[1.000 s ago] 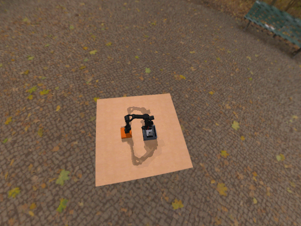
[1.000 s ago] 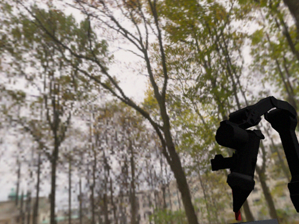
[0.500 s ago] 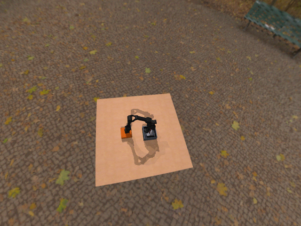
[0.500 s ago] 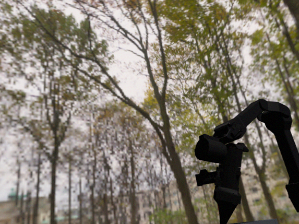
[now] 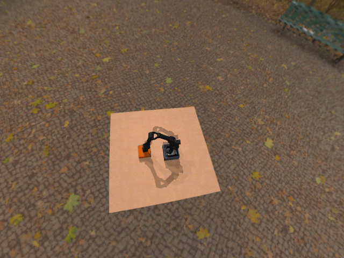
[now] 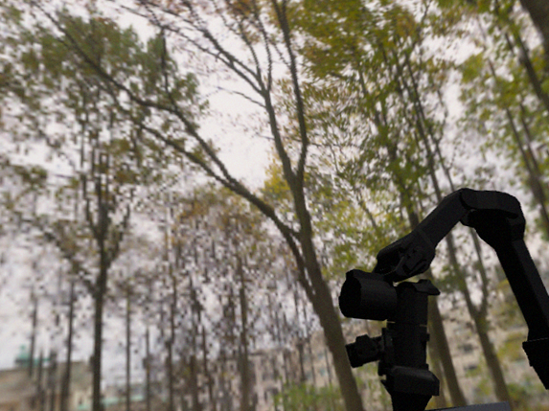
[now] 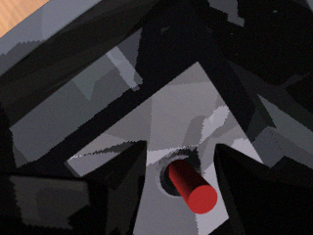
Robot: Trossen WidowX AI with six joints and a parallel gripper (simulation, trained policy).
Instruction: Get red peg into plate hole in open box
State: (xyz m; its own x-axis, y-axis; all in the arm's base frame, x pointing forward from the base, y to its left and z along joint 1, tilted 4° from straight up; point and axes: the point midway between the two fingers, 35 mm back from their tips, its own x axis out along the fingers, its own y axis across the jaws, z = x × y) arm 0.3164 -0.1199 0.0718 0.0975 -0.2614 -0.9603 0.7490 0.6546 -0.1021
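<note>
Now: the red peg 1 cm to the left of my gripper tip, 1 cm below it and 1 cm behind it. Round my gripper tip: grey plate (2 cm below, 1 cm to the left, 1 cm behind); then dark box (4 cm below, 1 cm to the left, 1 cm behind).
</note>
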